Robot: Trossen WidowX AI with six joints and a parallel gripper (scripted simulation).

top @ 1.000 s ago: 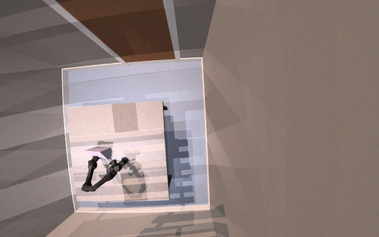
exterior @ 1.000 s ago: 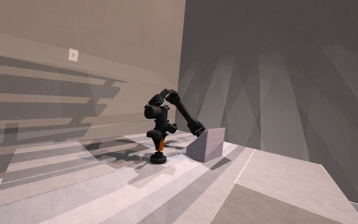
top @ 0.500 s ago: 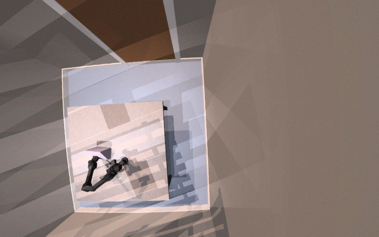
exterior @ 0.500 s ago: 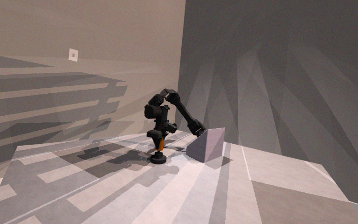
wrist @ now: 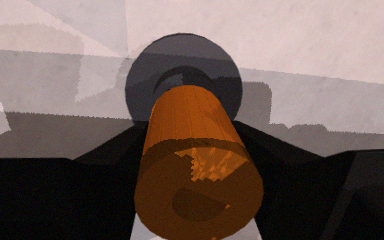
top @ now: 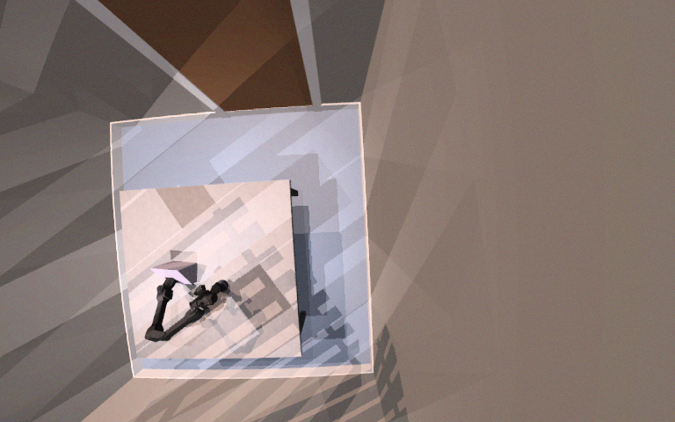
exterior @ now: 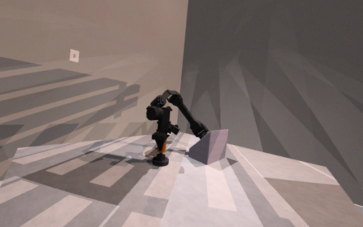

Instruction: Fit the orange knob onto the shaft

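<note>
Now: gripper tip 20 mm below the orange knob. The rest, counted from my gripper tip: dark round pedestal: 40 mm below.
</note>
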